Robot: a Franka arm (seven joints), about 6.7 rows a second.
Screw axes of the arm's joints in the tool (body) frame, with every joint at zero. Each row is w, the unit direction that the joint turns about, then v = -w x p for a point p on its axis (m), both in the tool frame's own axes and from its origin. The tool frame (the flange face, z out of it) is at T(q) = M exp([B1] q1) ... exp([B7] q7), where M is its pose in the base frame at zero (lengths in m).
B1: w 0 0 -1 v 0 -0.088 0
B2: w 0 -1 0 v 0.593 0 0.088
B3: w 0 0 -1 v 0 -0.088 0
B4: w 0 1 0 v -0.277 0 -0.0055
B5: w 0 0 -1 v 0 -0.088 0
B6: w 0 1 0 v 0.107 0 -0.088
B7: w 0 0 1 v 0 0 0
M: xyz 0.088 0 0.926 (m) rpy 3.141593 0 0 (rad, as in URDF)
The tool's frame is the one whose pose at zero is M.
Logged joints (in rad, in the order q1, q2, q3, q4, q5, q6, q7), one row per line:
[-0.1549, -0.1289, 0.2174, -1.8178, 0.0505, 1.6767, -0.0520]
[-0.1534, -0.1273, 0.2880, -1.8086, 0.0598, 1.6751, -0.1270]
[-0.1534, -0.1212, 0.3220, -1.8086, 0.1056, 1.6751, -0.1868]
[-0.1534, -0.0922, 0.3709, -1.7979, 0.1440, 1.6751, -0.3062]
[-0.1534, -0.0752, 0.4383, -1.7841, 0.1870, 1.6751, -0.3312]
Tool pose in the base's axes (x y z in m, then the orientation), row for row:
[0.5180, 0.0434, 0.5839, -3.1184, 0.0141, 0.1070]
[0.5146, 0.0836, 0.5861, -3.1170, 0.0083, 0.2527]
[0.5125, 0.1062, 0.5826, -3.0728, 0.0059, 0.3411]
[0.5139, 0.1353, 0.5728, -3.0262, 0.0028, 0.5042]
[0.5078, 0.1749, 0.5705, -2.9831, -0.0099, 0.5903]
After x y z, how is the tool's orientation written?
As angles about the fixed x, y, z axes (roll, pitch, yaw), in radians.
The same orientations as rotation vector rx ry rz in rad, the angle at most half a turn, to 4 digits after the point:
[-3.1146, -0.1665, 0.0239]
[-3.0934, -0.3928, 0.0177]
[-3.0301, -0.5215, 0.0269]
[-2.9345, -0.7556, 0.0478]
[-2.8571, -0.8699, 0.0548]

